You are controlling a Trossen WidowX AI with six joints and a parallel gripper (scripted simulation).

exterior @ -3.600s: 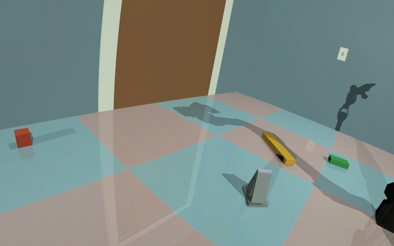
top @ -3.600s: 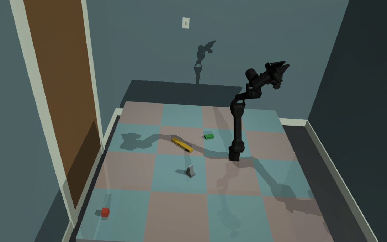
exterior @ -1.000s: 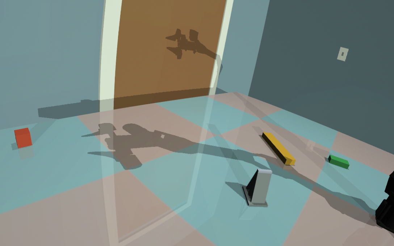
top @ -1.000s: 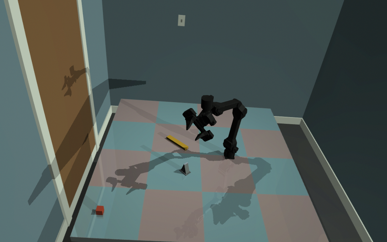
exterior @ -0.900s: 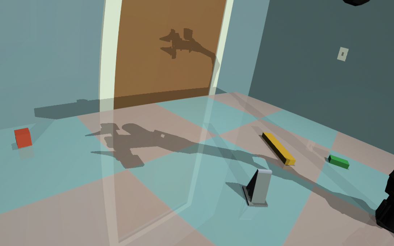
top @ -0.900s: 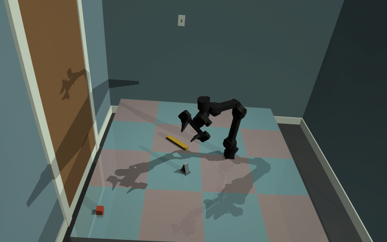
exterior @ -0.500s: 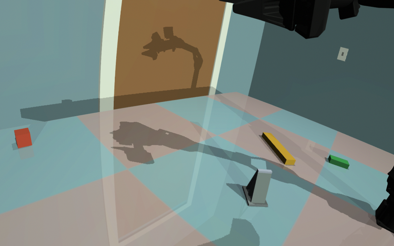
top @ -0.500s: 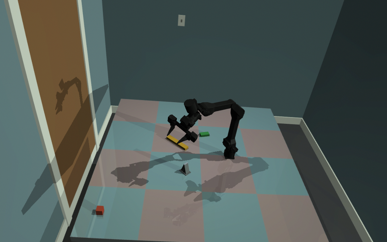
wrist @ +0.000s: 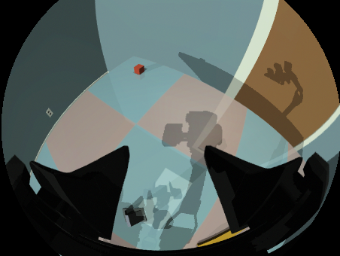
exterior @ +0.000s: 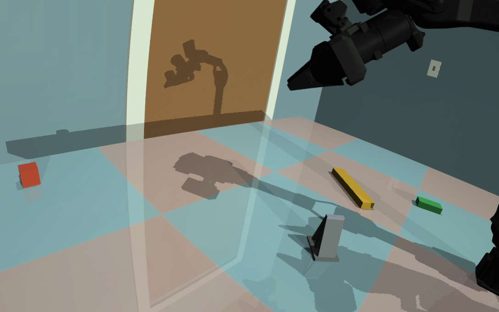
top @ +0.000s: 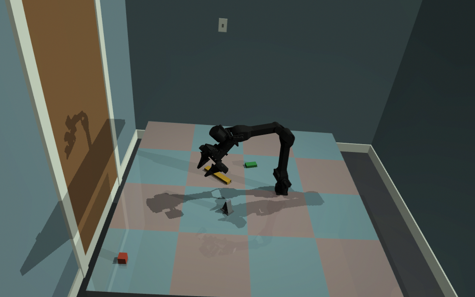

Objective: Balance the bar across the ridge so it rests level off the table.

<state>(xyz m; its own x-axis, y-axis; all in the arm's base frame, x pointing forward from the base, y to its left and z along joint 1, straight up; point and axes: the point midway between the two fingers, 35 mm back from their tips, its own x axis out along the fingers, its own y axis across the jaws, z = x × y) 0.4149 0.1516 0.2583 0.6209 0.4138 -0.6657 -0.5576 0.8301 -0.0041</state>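
Right now my gripper tip is 27 cm to the left of the yellow bar, 23 cm above it and 8 cm past it. Round my gripper tip: red cube: 33 cm to the left, 30 cm ahead, 22 cm below; green block: 38 cm to the right, 28 cm behind, 23 cm below.
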